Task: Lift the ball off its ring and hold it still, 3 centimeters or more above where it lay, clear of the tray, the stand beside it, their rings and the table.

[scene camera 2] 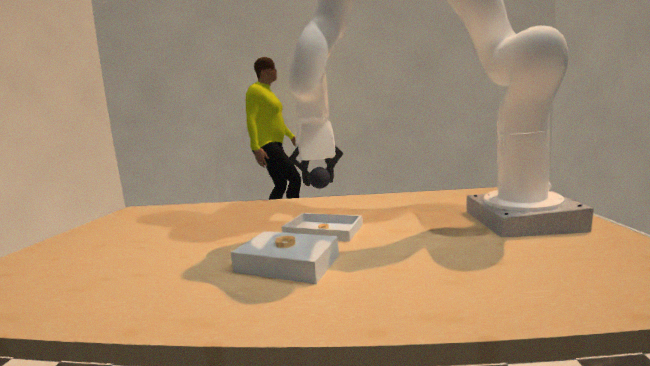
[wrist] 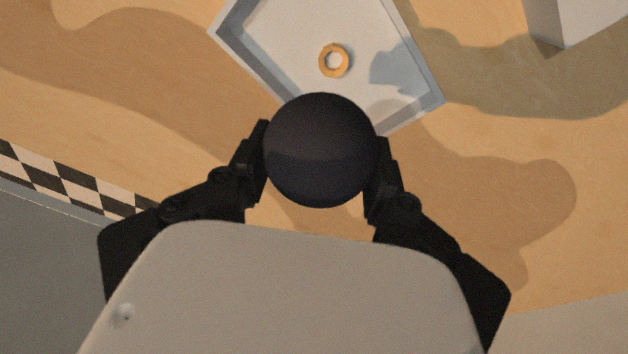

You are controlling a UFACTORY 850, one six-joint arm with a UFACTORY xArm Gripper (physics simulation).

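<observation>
A dark, nearly black ball (scene camera 2: 320, 177) (wrist: 320, 150) is held between the two black fingers of my gripper (scene camera 2: 319, 178) (wrist: 320, 147), which is shut on it. The ball hangs in the air well above the tray (scene camera 2: 346, 235) (wrist: 436, 100), apart from it. An orange ring (scene camera 2: 323, 226) (wrist: 319, 61) lies on the tray's floor with nothing on it. The pale stand (scene camera 2: 275, 264) (wrist: 595, 20) is beside the tray, nearer the scene camera, and bears a second ring (scene camera 2: 285, 242) on its top.
The wooden table (scene camera 2: 400, 300) (wrist: 600, 240) lies under the tray and stand. The robot's grey base (scene camera 2: 545, 222) stands at the right. A person in a yellow-green top (scene camera 2: 264, 115) is behind the table, partly overlapped by the gripper in the scene view.
</observation>
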